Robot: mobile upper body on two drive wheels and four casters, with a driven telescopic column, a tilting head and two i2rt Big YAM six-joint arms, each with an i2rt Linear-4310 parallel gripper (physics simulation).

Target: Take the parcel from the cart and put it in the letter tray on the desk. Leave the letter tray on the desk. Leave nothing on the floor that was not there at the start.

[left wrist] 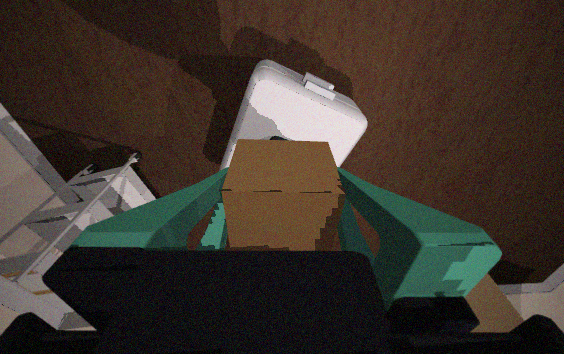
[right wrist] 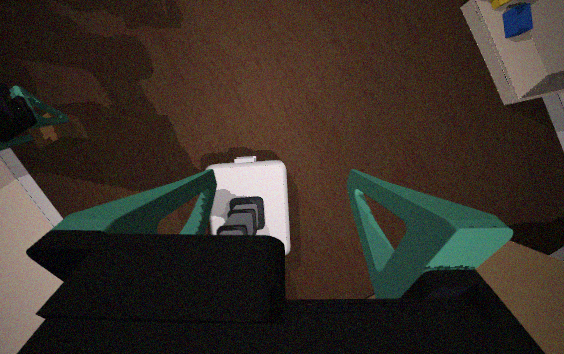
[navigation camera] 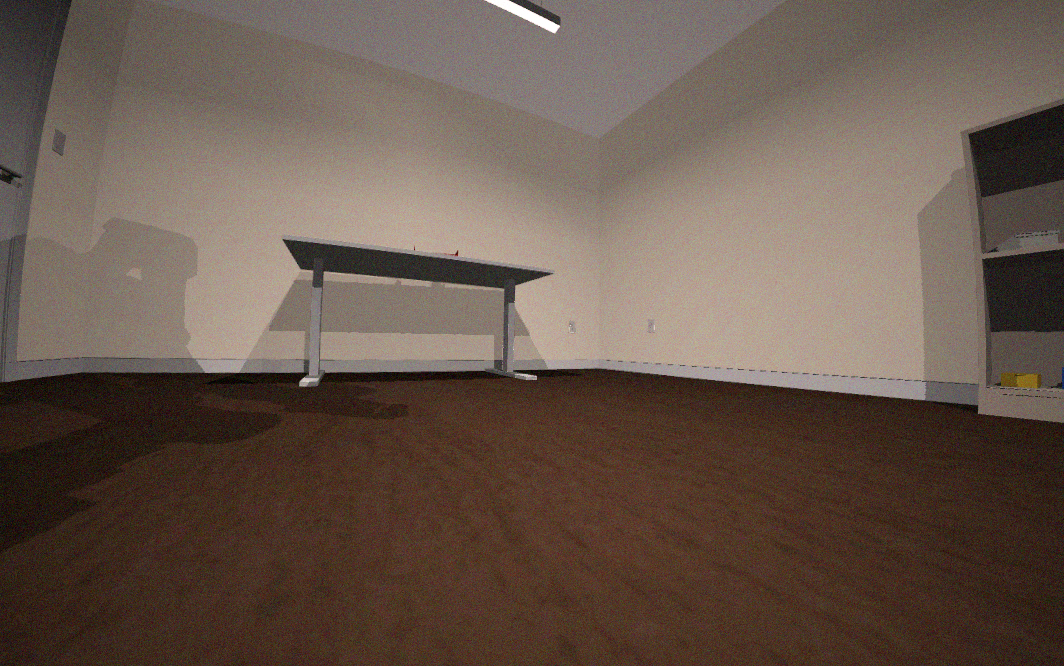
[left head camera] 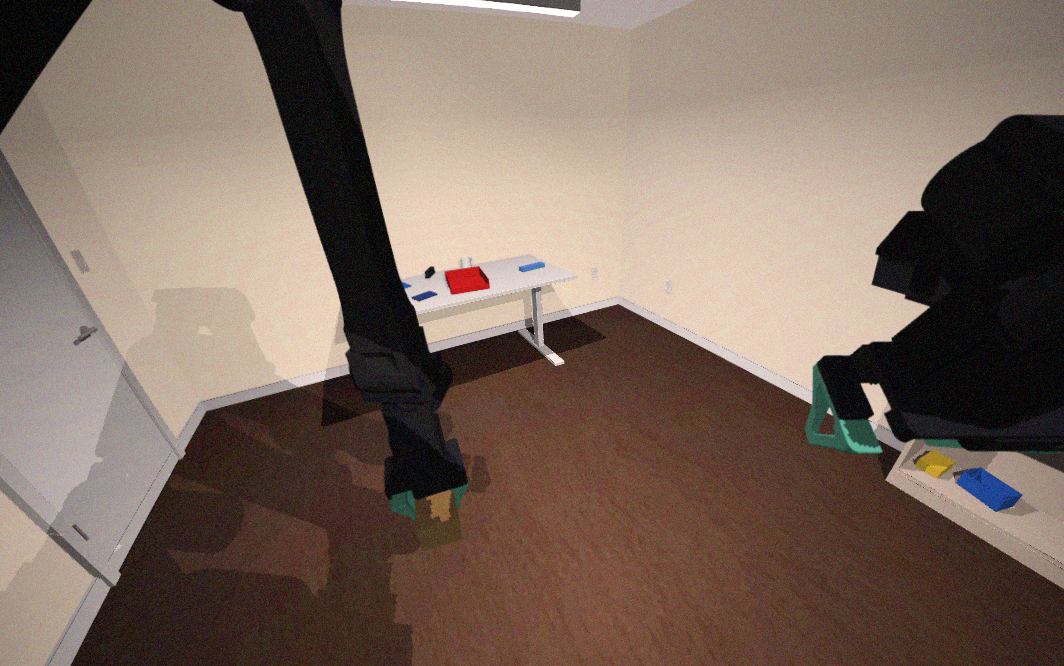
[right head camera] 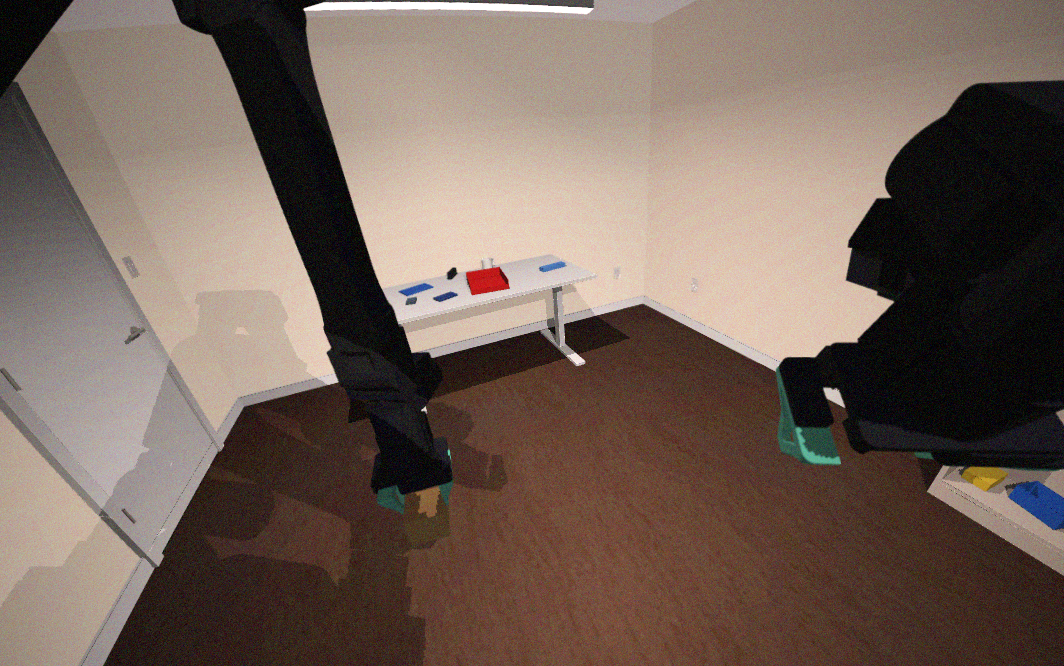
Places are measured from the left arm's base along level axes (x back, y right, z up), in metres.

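Pixels of known places: left gripper, fingertip midpoint: (left wrist: 283, 176) (right wrist: 56, 125) (left head camera: 437, 511) (right head camera: 427, 507); right gripper, fingertip midpoint: (right wrist: 281, 176) (left head camera: 866, 437) (right head camera: 846, 446).
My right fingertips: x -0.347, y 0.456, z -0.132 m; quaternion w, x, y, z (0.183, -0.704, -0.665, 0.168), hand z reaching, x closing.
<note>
Behind a point stands the place of what it marks.
My left gripper (left head camera: 431, 503) @(y 0.012, x -0.446, z -0.369 m) (right head camera: 420, 496) @(y 0.012, x -0.446, z -0.369 m) (left wrist: 283, 176) @(y 0.012, x -0.446, z -0.369 m) is shut on the brown box-shaped parcel (left head camera: 441, 531) @(y 0.029, x -0.411, z -0.362 m) (right head camera: 426, 531) @(y 0.025, x -0.409, z -0.371 m) (left wrist: 282, 220) @(y 0.015, x -0.439, z -0.343 m) and holds it above the floor, far in front of the desk. My right gripper (right wrist: 281, 176) @(y 0.456, x -0.347, z -0.132 m) is open and empty; in the head views an arm part hides one of its fingers. The red letter tray (left head camera: 467, 281) @(y -0.453, x -2.489, z -0.687 m) (right head camera: 487, 281) @(y -0.460, x -2.503, z -0.687 m) stands on the white desk (left head camera: 551, 275) @(y 0.145, x -2.565, z -0.690 m) (right head camera: 571, 274) @(y 0.144, x -2.581, z -0.690 m) (navigation camera: 416, 265) @(y -0.525, x -2.349, z -0.714 m) against the back wall. Part of the white cart (left wrist: 131, 184) @(y -0.435, x 0.490, z -1.211 m) shows at the left of the left wrist view.
Blue and dark flat items, a small black object and pale cups share the desk. A shelf unit (navigation camera: 973, 314) with a yellow item (left head camera: 936, 464) @(y 1.980, x -1.311, z -1.264 m) and a blue item (left head camera: 989, 490) @(y 2.050, x -1.136, z -1.240 m) stands at right. A grey door (left head camera: 62, 376) @(y -2.005, x -1.151, z -0.597 m) is at left. The white robot base (left wrist: 310, 115) @(y 0.231, x -0.241, z -1.150 m) (right wrist: 250, 180) @(y 0.258, x -0.211, z -1.149 m) shows in the wrist views.
</note>
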